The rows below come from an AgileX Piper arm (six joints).
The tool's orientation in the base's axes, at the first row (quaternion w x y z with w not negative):
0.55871, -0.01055, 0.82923, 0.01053
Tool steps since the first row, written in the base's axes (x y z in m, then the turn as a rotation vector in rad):
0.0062, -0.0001, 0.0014, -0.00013, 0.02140, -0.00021
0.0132, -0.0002, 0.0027, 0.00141, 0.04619, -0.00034
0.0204, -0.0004, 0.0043, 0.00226, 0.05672, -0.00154
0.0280, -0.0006, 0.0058, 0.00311, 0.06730, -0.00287
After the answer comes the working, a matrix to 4 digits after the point.
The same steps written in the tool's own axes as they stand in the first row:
-0.0036, -0.0003, 0.0052, 0.00012, 0.02139, 0.00058
-0.0075, -0.0006, 0.0112, -0.00048, 0.04613, 0.00279
-0.0116, -0.0010, 0.0173, 0.00025, 0.05662, 0.00433
-0.0159, -0.0014, 0.0237, 0.00111, 0.06716, 0.00593

The tool's axes in the first row as the columns of a matrix, in the base's axes (rounded; the answer above uses it unrounded):
-0.3755, -0.0293, 0.9264
-0.0057, 0.9996, 0.0293
-0.9268, 0.0057, -0.3755

